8 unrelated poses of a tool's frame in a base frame.
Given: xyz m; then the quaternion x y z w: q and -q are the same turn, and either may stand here.
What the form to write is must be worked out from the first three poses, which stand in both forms.
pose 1, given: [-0.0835 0.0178 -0.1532 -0.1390 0.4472 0.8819 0.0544]
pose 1, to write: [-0.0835 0.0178 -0.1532 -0.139 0.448 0.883 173.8]
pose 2, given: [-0.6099 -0.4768 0.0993 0.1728 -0.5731 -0.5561 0.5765]
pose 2, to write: [-0.6099 -0.4768 0.0993 0.211 -0.701 -0.681 109.6]
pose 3, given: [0.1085 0.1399 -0.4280 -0.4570 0.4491 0.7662 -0.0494]
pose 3, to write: [0.1085 0.1399 -0.4280 0.458 -0.450 -0.767 174.3]
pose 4, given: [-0.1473 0.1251 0.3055 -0.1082 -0.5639 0.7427 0.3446]
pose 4, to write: [-0.1473 0.1251 0.3055 -0.115 -0.601 0.791 139.7]
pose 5, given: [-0.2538 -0.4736 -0.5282 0.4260 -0.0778 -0.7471 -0.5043]
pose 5, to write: [-0.2538 -0.4736 -0.5282 -0.493 0.090 0.865 119.4]
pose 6, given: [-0.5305 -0.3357 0.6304 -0.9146 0.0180 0.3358 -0.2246]
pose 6, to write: [-0.5305 -0.3357 0.6304 0.939 -0.018 -0.345 154.0]
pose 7, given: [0.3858 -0.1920 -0.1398 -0.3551 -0.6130 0.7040 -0.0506]
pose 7, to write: [0.3858 -0.1920 -0.1398 0.356 0.614 -0.705 174.2]
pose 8, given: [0.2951 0.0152 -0.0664 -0.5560 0.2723 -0.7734 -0.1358]
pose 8, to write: [0.2951 0.0152 -0.0664 0.561 -0.275 0.781 164.4]
